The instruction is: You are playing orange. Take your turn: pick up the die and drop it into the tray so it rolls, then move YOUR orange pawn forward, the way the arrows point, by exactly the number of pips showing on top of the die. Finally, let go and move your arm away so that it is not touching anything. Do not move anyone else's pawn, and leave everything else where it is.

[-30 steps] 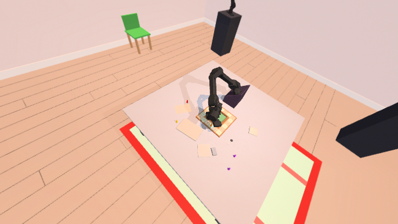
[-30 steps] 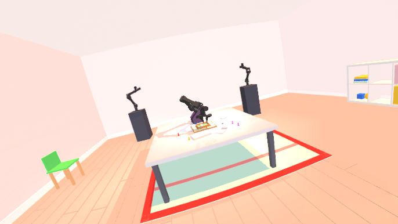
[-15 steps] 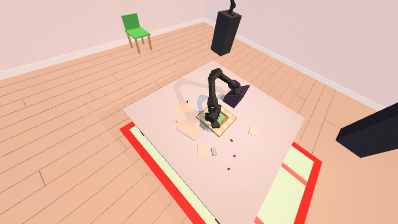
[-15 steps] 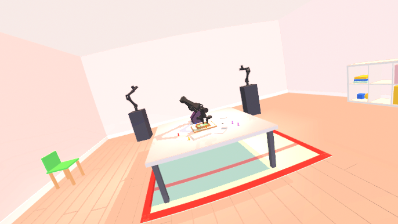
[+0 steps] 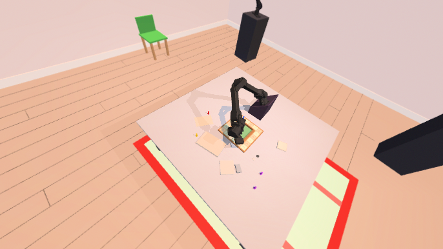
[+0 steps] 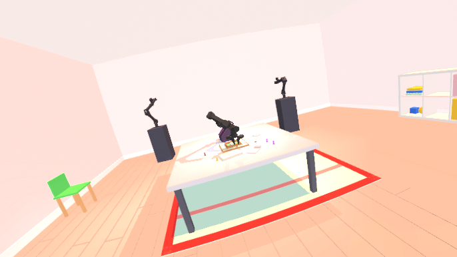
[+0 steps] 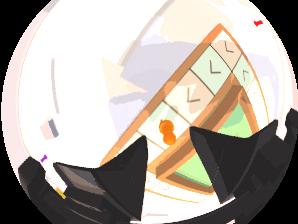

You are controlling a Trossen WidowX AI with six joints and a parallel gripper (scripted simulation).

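Now: the orange pawn 10 mm below my gripper tip. From my gripper tip the other things lie so: white die: 110 mm behind, 50 mm to the right, 10 mm below; then blue pawn: 220 mm behind, 110 mm to the right, 10 mm below; then green tray: 110 mm behind, 30 mm to the right, 30 mm below.
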